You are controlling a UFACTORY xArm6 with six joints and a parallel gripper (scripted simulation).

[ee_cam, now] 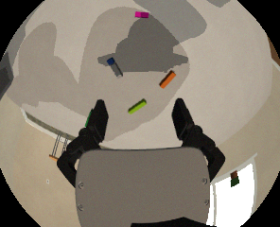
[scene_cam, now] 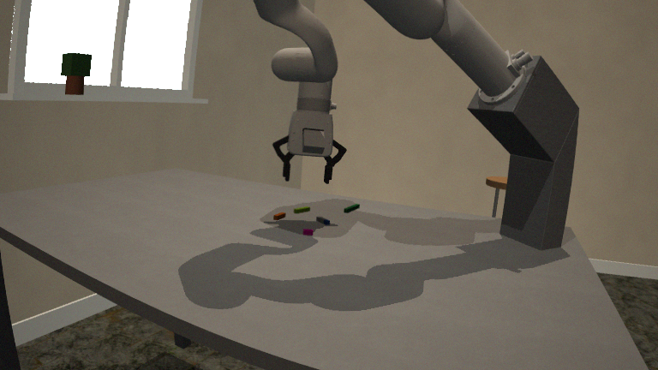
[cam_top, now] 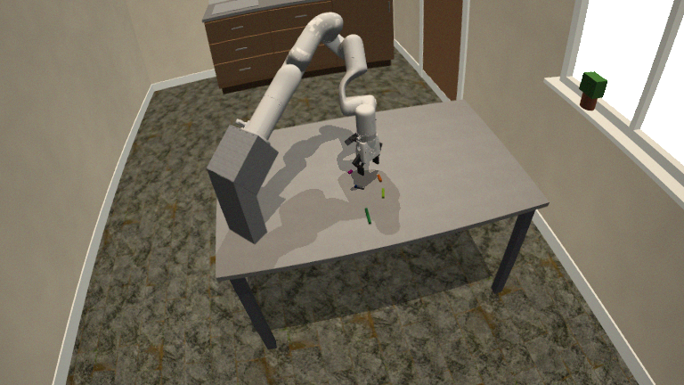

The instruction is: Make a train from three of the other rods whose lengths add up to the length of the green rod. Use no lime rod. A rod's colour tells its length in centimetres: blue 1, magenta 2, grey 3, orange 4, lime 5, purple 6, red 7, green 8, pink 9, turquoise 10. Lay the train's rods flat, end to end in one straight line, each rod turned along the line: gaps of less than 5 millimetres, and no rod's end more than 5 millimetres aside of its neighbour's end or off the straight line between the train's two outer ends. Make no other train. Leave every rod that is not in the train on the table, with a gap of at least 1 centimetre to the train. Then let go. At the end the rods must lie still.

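Right now my hand is 4 cm short of the orange rod, 4 cm to the right of it and 10 cm above it. Also, from my hand: lime rod: 7 cm ahead, 5 cm to the right, 10 cm below; blue rod: 5 cm behind, 2 cm to the right, 10 cm below; grey rod: 3 cm behind, 3 cm to the right, 10 cm below.
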